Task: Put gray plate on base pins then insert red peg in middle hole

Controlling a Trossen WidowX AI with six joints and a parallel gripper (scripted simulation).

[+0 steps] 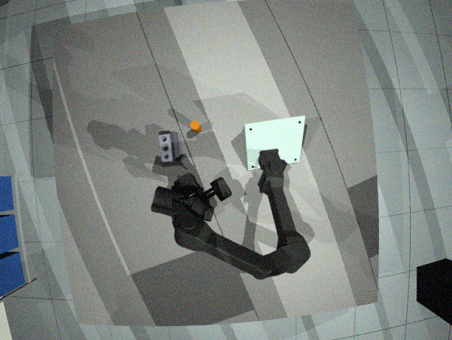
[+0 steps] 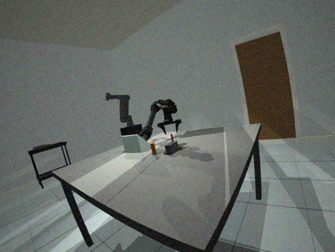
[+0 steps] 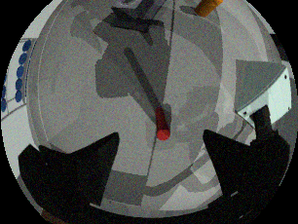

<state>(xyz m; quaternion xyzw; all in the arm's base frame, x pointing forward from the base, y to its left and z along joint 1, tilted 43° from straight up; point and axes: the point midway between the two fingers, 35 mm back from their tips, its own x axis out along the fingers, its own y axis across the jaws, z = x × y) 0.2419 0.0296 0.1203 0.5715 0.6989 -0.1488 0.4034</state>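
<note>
My gripper tip is 50 mm above the red peg. From my gripper tip the other things lie so: base (110 mm ahead, 180 mm to the right, 80 mm below); then gray plate (110 mm ahead, 180 mm to the right, 40 mm below); then orange cylinder (10 mm behind, 240 mm to the right, 50 mm below).
</note>
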